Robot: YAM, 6 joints.
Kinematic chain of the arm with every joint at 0, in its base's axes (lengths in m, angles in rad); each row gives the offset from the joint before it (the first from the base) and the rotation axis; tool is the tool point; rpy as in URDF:
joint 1: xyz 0 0 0.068 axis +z
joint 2: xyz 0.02 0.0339 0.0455 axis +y
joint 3: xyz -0.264 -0.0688 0 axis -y
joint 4: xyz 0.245 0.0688 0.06 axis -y
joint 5: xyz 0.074 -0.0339 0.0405 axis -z
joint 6: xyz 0.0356 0 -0.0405 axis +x
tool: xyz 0 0 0 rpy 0 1.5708 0
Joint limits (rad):
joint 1: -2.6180..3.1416
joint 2: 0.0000..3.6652
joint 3: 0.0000..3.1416
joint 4: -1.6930..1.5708
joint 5: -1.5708..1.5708
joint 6: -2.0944..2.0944
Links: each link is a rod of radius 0.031 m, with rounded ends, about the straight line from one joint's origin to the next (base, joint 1, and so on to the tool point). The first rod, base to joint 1, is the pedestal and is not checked.
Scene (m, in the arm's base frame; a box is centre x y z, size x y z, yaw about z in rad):
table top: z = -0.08
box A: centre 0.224 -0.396 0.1 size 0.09 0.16 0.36 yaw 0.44
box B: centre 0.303 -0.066 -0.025 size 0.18 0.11 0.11 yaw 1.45
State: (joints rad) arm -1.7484 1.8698 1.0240 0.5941 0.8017 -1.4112
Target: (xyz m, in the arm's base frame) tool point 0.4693 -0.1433 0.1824
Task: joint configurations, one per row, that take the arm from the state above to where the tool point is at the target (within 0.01 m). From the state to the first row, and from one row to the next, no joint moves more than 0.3 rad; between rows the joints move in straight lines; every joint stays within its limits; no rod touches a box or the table.
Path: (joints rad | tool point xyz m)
1: -1.5634 1.8181 0.8324 0.5304 0.5481 -1.5820 | -0.0159 -0.3638 0.1525
2: -1.3785 1.7664 0.6409 0.4666 0.2945 -1.7528 | 0.0503 -0.3126 0.1110
3: -1.1935 1.7147 0.4493 0.4029 0.0408 -1.9236 | 0.0944 -0.2423 0.0759
4: -1.0086 1.6630 0.2577 0.3391 -0.2128 -2.0944 | 0.1111 -0.1622 0.0494
5: -0.8195 1.7945 0.5452 0.4099 0.0034 -1.9236 | 0.1952 -0.2092 0.0759
6: -0.6304 1.9261 0.8327 0.4806 0.2197 -1.7528 | 0.2916 -0.2224 0.1084
7: -0.4414 2.0576 1.1202 0.5513 0.4359 -1.5820 | 0.3872 -0.1996 0.1449
8: -0.2523 2.1892 1.4077 0.6220 0.6521 -1.4112 | 0.4693 -0.1433 0.1824

